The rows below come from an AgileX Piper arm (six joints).
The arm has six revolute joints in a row. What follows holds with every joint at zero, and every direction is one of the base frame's.
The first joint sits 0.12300 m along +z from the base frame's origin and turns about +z.
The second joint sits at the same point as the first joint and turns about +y.
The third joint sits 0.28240 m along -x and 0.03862 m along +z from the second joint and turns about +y.
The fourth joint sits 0.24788 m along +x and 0.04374 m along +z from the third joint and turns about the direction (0.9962, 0, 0.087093).
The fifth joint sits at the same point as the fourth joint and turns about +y.
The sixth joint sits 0.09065 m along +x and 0.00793 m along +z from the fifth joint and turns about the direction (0.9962, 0, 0.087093).
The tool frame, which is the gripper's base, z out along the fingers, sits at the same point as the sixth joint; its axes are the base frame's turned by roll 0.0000, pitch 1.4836 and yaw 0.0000 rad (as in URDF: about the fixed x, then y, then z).
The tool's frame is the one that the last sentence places.
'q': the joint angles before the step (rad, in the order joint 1, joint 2, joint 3, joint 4, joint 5, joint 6). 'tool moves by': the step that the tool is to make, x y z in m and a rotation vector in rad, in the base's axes. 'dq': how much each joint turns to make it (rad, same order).
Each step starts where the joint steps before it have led.
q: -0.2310 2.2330 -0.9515 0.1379 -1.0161 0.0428
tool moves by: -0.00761 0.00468 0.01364 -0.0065 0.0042 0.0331
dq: 0.0000 -0.0604 0.0442 -0.0356 0.0193 0.0040
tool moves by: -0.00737 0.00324 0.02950 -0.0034 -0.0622 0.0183
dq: -0.0011 -0.0956 0.0405 -0.0251 -0.0046 0.0219
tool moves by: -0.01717 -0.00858 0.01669 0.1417 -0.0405 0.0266
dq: -0.0574 -0.0836 0.0594 -0.1212 0.0245 0.2023
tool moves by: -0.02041 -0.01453 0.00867 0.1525 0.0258 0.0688
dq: -0.1024 -0.0726 0.0472 -0.2441 0.0667 0.2636
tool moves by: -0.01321 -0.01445 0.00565 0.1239 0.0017 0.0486
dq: -0.0915 -0.0320 0.0102 -0.2110 0.0065 0.2312
